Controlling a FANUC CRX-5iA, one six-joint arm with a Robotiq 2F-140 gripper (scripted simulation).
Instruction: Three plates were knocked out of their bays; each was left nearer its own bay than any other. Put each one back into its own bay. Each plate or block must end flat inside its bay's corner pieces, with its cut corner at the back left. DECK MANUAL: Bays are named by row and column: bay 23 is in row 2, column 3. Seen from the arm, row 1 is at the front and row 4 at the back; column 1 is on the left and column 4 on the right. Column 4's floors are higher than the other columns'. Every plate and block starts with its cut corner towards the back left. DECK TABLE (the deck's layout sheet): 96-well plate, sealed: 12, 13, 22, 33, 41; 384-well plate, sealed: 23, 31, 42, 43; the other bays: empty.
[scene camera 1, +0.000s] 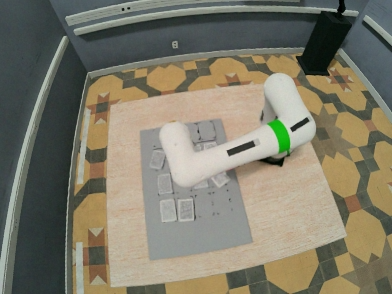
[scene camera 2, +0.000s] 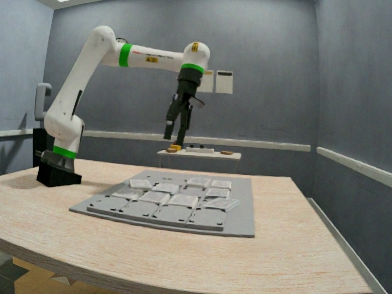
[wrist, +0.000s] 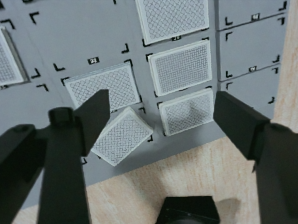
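Note:
My gripper is there in the pictures, and the wrist view shows it too. A plate can be seen as well.

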